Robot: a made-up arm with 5 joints. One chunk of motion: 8 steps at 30 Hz.
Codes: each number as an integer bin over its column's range. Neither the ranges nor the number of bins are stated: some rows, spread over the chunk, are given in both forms.
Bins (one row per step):
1: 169 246 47 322 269
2: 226 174 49 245 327
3: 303 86 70 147 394
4: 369 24 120 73 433
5: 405 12 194 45 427
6: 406 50 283 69 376
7: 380 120 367 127 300
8: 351 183 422 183 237
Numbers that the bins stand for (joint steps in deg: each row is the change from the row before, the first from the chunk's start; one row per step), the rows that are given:
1: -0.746 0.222 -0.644 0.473 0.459
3: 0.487 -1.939 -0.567 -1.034 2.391
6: 1.434 -2.425 0.141 -1.706 2.113
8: 0.928 -0.629 0.604 -0.724 -0.036
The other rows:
2: -0.221 -0.750 -0.637 -0.190 1.355
4: 1.094 -2.776 -0.401 -1.671 2.994
5: 1.425 -2.938 -0.155 -1.913 2.901
7: 1.195 -1.480 0.421 -1.206 0.938

